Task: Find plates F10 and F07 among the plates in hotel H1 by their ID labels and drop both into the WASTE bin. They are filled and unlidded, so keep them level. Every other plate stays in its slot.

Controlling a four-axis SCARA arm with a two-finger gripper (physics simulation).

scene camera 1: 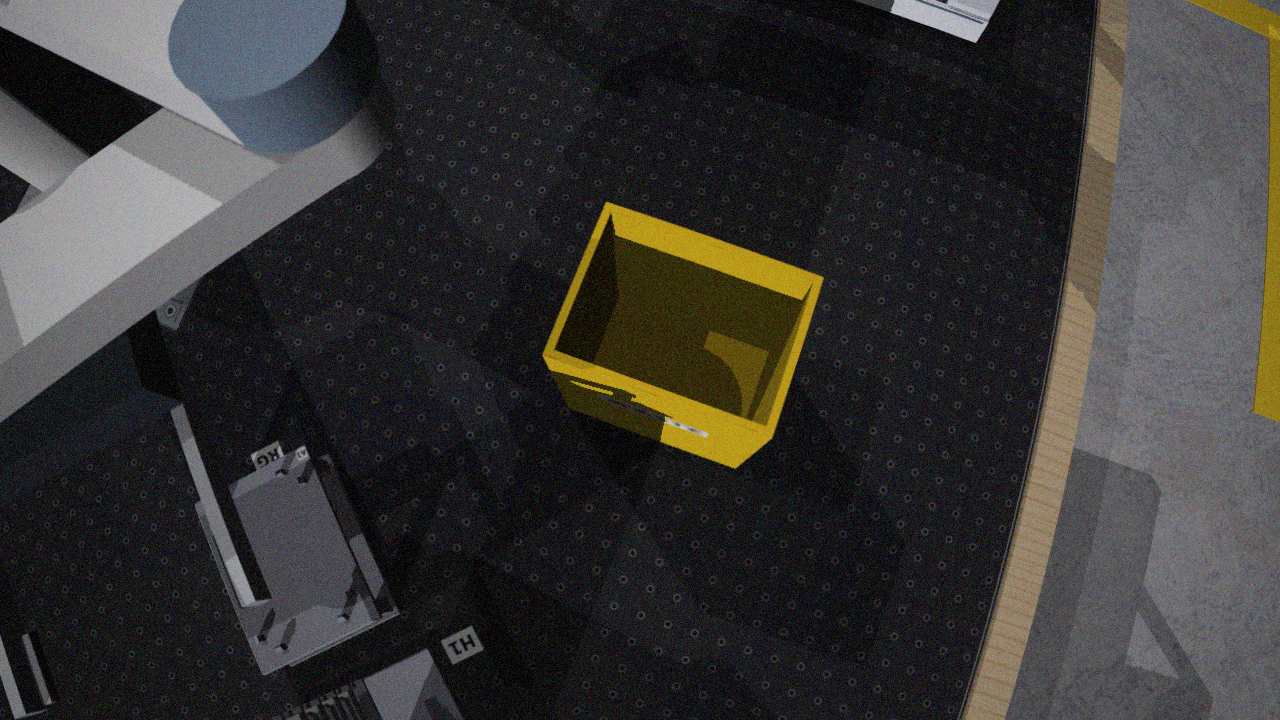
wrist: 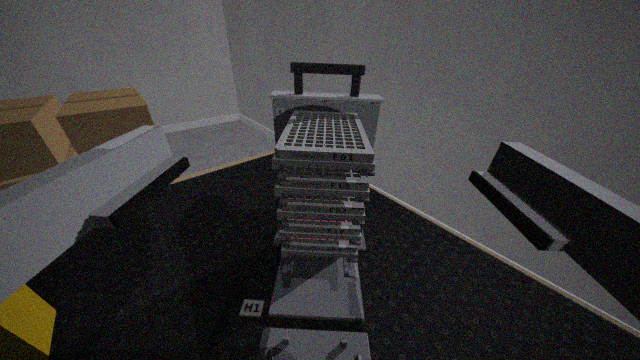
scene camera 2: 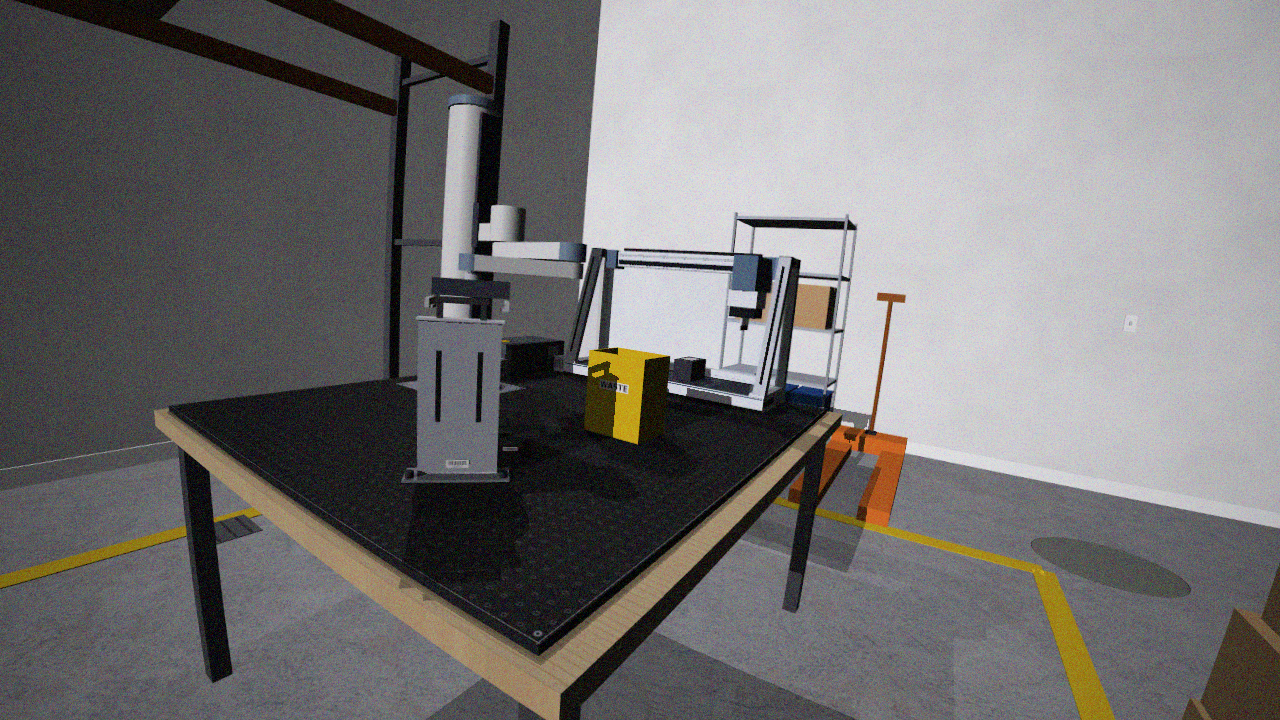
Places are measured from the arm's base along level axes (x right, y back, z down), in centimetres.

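Where they show: gripper, between the fingertips: [scene camera 1: 139,661] [wrist: 329,152] [scene camera 2: 467,304].
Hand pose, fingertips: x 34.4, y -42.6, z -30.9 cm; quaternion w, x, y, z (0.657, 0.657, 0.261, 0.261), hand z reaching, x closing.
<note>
Each offset is from my fingertips to the centre of the thing. "spot": to the spot under its first point.
Hotel H1 @[dx +11.2, dy -12.4, dz +13.5 cm] [scene camera 1: 402,685] [scene camera 2: 458,385] [wrist: 372,107] holds a stack of plates, seen end-on in the wrist view. The top plate @[dx +8.5, dy -9.5, dz +3.7 cm] [wrist: 325,134] shows open wells; its front label is blurred and reads F01 or F07, I cannot tell which. A plate @[dx +8.5, dy -9.5, dz +6.5 cm] [wrist: 341,185] lower down carries a label that looks like F10. The labels below are too blurred to read. My gripper [scene camera 2: 468,304] [wrist: 329,152] is open and empty, its fingers wide apart to either side of the stack in the wrist view, level with its upper part. The yellow WASTE bin @[dx -31.8, dy -22.0, dz +19.6 cm] [scene camera 1: 716,246] [scene camera 2: 642,394] [wrist: 32,312] stands upright with its top open.
A low nest with an RG label @[spot: dx -11.9, dy +12.2, dz +29.5 cm] [scene camera 1: 268,454] stands beside H1, under one finger in scene camera 1. The arm's link [scene camera 1: 179,259] covers the upper left there. A gantry machine [scene camera 2: 782,322] stands behind the bin. The hotel's dark handle @[spot: dx +13.5, dy -14.9, dz -2.0 cm] [wrist: 327,68] rises above its back panel.
</note>
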